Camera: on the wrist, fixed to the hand. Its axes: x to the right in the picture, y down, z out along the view.
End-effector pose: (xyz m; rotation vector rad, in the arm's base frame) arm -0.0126 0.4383 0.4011 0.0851 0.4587 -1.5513
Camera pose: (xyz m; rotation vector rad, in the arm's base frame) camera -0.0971 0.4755 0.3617 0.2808 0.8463 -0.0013
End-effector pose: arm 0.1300 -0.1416 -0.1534 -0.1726 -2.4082 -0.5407
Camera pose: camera 0.1646 -0.2351 -0.1412 -1.5957 -1.2039 -0.3757
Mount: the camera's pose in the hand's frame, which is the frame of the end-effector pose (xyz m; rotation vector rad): -0.0179 -0.0717 -0.0680 -0.4977 0.4243 1.4139
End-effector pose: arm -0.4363 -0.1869 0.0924 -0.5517 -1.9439 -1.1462
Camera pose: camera -0.4474 -0.2810 0.0591 -1.4589 -0.5177 -0.6366
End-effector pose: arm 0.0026 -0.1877 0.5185 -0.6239 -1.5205 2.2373
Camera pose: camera 0.0583 -0.1192 0.5663 1.8195 1.0119 -1.3564
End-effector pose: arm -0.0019 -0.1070 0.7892 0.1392 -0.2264 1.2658
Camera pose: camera 0.0678 -0.1293 0.7204 -0.8628 -0.2647 2.5279
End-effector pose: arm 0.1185 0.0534 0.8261 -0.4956 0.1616 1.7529
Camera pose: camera 0.2064 0.0299 0.7836 1.1465 -0.3907 -2.6551
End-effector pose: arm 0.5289 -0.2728 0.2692 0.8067 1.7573 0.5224
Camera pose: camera 0.4490 -0.3315 0.2532 1.5544 1.0280 2.0670
